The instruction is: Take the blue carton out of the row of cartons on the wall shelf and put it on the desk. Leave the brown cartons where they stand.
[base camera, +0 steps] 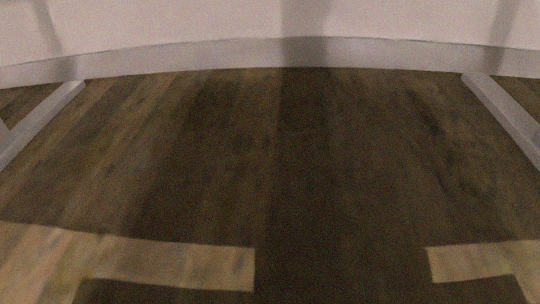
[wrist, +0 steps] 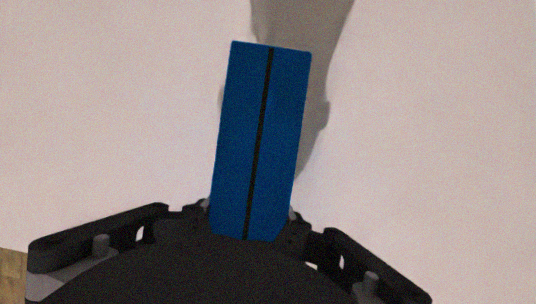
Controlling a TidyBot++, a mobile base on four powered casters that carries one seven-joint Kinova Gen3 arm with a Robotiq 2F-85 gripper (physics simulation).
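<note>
The blue carton shows in the wrist view as a long blue face with a thin black line down its middle, tilted slightly to the right. My gripper is shut on the blue carton, with one finger on each side of its lower end. The carton is over the pale desk top; a grey shadow falls on that surface beside and above it. How high the carton is above the desk cannot be told. The brown cartons and the wall shelf do not show in these views.
A patch of wooden floor shows past the desk's edge at the lower left of the wrist view. In the base camera view, grey desk feet stand left and right on the floor, before the wall's skirting.
</note>
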